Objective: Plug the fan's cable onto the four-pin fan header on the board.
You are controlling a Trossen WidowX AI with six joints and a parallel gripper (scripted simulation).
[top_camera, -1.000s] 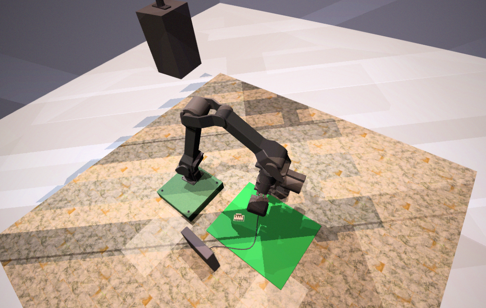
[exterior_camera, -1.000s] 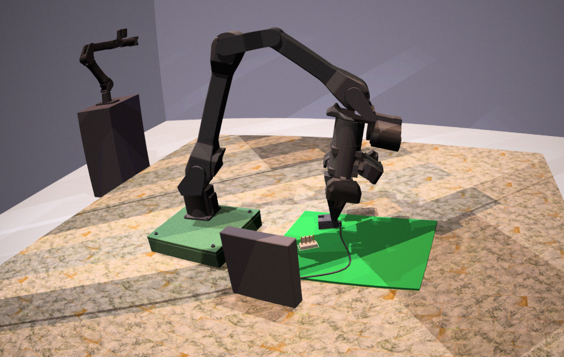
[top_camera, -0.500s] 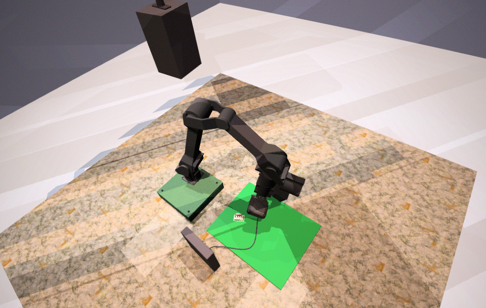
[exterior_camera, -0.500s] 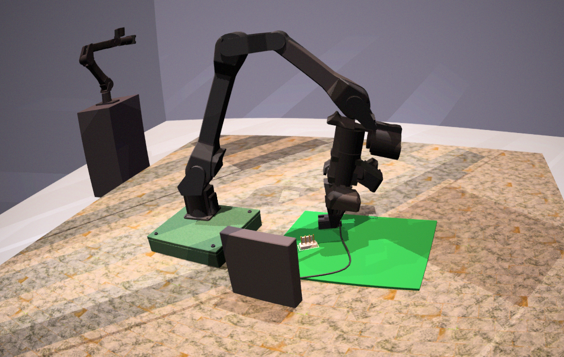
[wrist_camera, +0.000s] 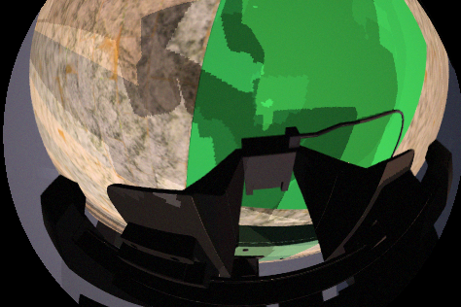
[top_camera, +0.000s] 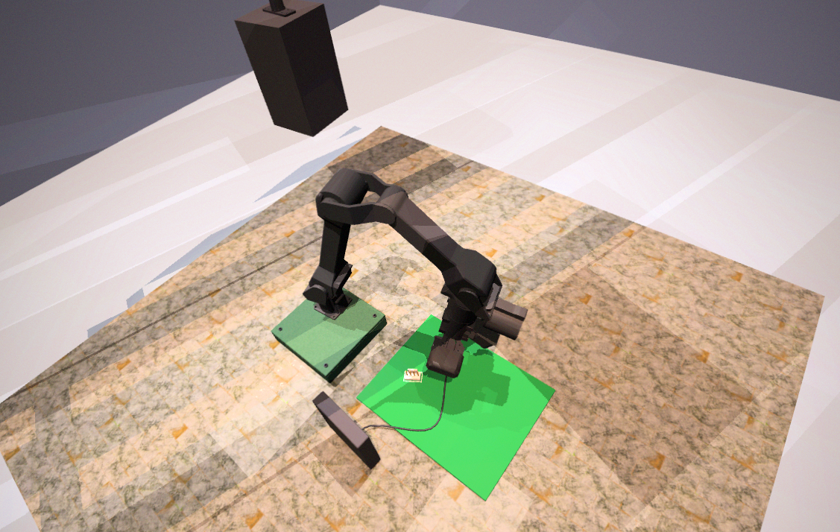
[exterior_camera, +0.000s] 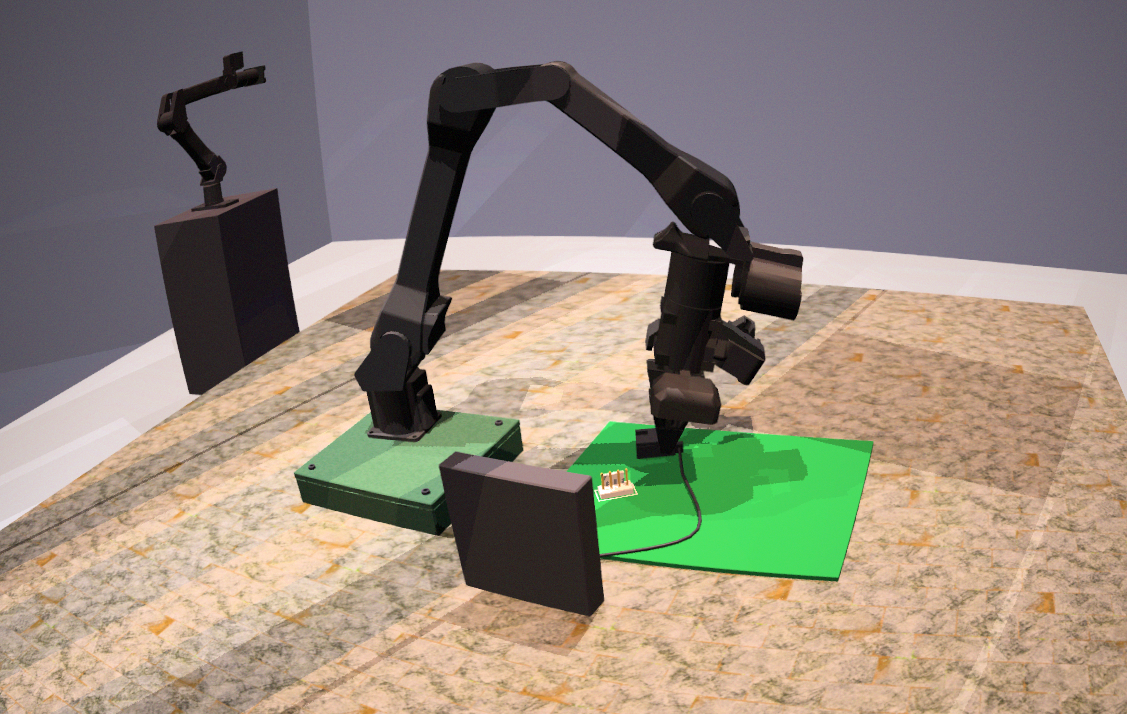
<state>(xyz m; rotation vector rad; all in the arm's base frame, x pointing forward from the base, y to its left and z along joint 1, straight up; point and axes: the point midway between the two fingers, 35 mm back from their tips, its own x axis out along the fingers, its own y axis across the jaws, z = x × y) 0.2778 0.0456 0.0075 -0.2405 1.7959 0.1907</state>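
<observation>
The green board lies 8 cm to the right of my gripper tip, 6 cm ahead of it and 2 cm below it. Round my gripper tip: dark fan 25 cm to the right, 5 cm behind, 5 cm above; dark fan plug 1 cm behind; four-pin fan header 9 cm to the right, 3 cm behind, 1 cm below.
</observation>
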